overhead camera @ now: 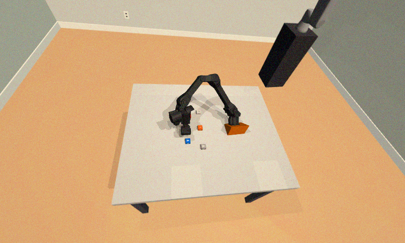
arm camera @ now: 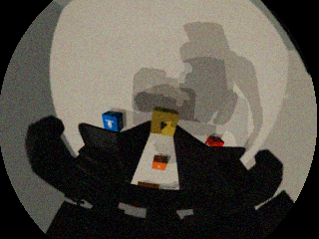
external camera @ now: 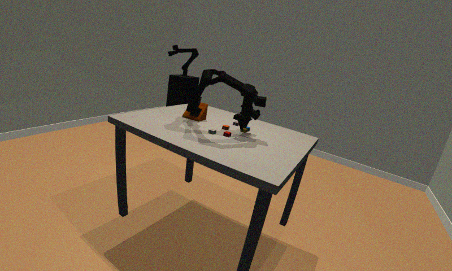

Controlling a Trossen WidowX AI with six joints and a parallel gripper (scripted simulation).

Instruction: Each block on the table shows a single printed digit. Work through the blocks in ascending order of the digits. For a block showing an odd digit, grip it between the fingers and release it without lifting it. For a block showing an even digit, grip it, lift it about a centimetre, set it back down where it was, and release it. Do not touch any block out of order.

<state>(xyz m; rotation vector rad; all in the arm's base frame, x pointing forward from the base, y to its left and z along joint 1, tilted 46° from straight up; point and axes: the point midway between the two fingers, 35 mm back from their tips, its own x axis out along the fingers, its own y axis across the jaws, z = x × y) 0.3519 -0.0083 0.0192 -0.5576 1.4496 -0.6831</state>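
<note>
The grey block is 15 cm to the left of my gripper tip, 10 cm behind it and 1 cm below it. The rest, counted from my gripper tip: orange block 11 cm behind, 1 cm below; blue block 9 cm to the left, 1 cm below, 1 cm behind; yellow block 1 cm ahead.
</note>
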